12 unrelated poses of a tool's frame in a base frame.
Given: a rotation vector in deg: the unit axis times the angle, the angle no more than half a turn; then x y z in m.
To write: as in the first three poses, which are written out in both.
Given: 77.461, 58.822, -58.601, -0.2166, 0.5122, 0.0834
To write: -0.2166, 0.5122, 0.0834, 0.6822, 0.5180, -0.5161, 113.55
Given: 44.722, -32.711, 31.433, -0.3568, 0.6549, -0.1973
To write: -0.3568, 0.6549, -0.1973, 0.7020, -0.5135, 0.4934, 63.70
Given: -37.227, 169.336, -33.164, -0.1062, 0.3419, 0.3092
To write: -0.1062, 0.3419, 0.3092, -0.2109, 0.9593, -0.1879, 176.52
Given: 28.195, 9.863, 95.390, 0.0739, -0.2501, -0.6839
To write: 0.0739, -0.2501, -0.6839, 0.2821, 0.0987, 0.9543, 99.96
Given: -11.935, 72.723, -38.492, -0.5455, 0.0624, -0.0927
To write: -0.5455, 0.0624, -0.0927, -0.1435, 0.8747, -0.4630, 83.14
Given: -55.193, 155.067, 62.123, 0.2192, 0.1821, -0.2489
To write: 0.2192, 0.1821, -0.2489, -0.3137, 0.8814, 0.3531, 175.93
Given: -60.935, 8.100, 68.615, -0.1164, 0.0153, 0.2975
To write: -0.1164, 0.0153, 0.2975, -0.6615, 0.0879, 0.7448, 92.12
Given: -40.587, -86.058, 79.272, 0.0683, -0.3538, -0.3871
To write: 0.0683, -0.3538, -0.3871, -0.3277, -0.6949, 0.6401, 123.84
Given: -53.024, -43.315, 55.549, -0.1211, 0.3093, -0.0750
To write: -0.1211, 0.3093, -0.0750, -0.6014, -0.4913, 0.6300, 88.17
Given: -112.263, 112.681, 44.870, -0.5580, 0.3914, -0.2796
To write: -0.5580, 0.3914, -0.2796, -0.6793, 0.6818, 0.2715, 165.27
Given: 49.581, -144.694, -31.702, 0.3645, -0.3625, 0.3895
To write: 0.3645, -0.3625, 0.3895, 0.3174, -0.9263, -0.2030, 156.20
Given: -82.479, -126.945, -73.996, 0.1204, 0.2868, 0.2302
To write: 0.1204, 0.2868, 0.2302, -0.4895, -0.7534, -0.4391, 168.50
